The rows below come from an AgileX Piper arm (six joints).
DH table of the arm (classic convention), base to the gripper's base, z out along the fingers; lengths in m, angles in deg. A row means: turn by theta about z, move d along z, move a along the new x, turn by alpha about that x. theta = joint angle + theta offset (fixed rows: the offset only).
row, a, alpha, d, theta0
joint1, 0, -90, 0.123, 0
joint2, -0.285, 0, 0, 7.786
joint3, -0.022, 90, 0, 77.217
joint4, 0, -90, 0.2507, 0
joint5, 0, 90, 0, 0
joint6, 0, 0, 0.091, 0
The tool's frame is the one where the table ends.
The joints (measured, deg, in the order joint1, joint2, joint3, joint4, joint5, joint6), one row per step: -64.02 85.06 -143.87 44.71 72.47 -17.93; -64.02 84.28 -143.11 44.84 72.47 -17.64; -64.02 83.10 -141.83 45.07 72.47 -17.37; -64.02 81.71 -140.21 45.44 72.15 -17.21; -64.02 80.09 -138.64 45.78 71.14 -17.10; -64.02 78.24 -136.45 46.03 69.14 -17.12; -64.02 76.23 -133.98 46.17 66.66 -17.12; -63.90 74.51 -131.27 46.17 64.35 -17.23; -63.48 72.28 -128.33 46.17 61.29 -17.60; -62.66 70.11 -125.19 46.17 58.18 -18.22; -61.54 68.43 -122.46 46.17 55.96 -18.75; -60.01 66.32 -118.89 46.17 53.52 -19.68; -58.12 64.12 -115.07 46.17 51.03 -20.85
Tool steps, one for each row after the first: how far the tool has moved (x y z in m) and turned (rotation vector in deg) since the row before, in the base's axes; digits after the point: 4 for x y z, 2 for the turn. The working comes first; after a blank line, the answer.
Tool pose at each row, in the base's axes (x y z in m, rotation vector in deg; the steps are taken from these numbers as rounded here): 0.1304 -0.1283 0.6397 17.60 90.40 -16.84; 0.1288 -0.1246 0.6400 17.75 90.30 -16.51; 0.1265 -0.1194 0.6400 17.90 90.25 -16.03; 0.1240 -0.1137 0.6400 18.00 89.95 -15.53; 0.1204 -0.1063 0.6416 17.94 88.84 -15.51; 0.1167 -0.0999 0.6433 18.15 87.04 -15.78; 0.1127 -0.0936 0.6449 18.55 84.87 -16.23; 0.1102 -0.0905 0.6445 19.19 83.26 -16.45; 0.1062 -0.0839 0.6452 19.31 80.86 -17.07; 0.1031 -0.0779 0.6448 19.19 78.68 -17.46; 0.1018 -0.0736 0.6429 18.97 77.44 -17.21; 0.1005 -0.0686 0.6390 18.54 76.41 -16.85; 0.0995 -0.0633 0.6339 17.89 75.55 -16.37

-0.0016 0.0037 0.0003 0.28 -0.17 0.10; -0.0023 0.0052 0.0000 0.38 -0.15 0.20; -0.0025 0.0057 0.0000 0.32 -0.39 0.23; -0.0036 0.0074 0.0016 -0.23 -1.08 -0.02; -0.0037 0.0064 0.0017 -0.35 -1.71 -0.42; -0.0040 0.0063 0.0016 -0.41 -2.04 -0.69; -0.0025 0.0031 -0.0004 0.00 -1.55 -0.66; -0.0040 0.0066 0.0007 -0.74 -2.21 -0.68; -0.0031 0.0060 -0.0004 -0.73 -2.03 -0.37; -0.0013 0.0043 -0.0019 -0.26 -1.24 0.21; -0.0013 0.0050 -0.0039 -0.31 -1.05 0.43; -0.0010 0.0053 -0.0051 -0.37 -0.89 0.65
